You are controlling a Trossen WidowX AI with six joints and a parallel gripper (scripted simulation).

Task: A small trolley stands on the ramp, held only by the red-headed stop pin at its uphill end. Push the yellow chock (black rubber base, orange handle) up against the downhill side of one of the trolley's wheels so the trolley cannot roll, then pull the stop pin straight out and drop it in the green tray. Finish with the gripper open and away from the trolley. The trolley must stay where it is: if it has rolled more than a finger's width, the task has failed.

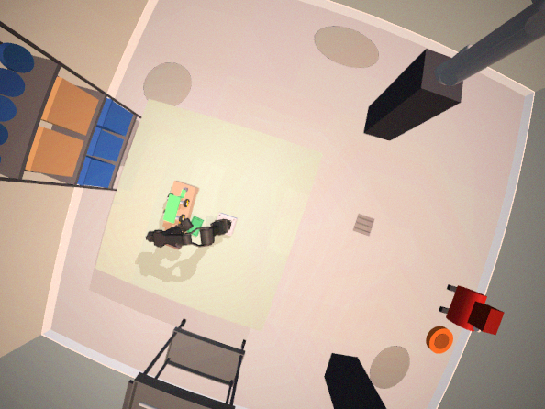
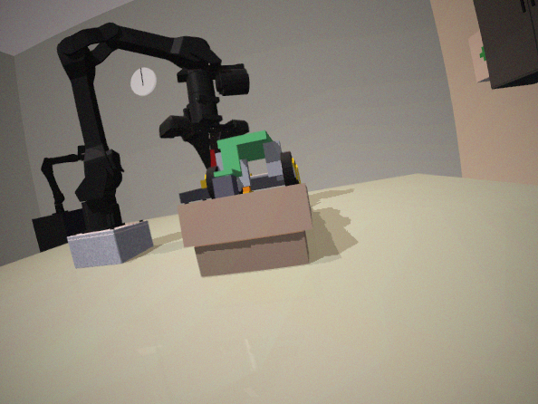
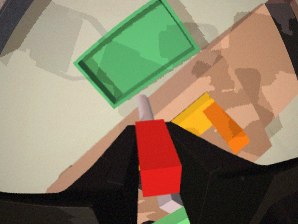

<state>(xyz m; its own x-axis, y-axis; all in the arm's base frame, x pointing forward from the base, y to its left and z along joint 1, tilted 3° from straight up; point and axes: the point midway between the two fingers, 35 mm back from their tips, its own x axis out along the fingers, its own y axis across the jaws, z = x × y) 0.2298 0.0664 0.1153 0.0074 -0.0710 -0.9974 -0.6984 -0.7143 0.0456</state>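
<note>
Right now the green tray is 140 mm below my gripper tip and 20 mm behind it. Round my gripper tip: red-headed stop pin: right at my gripper tip; trolley: 100 mm to the right, 100 mm ahead, 20 mm below; yellow chock: 60 mm ahead, 50 mm below.
</note>
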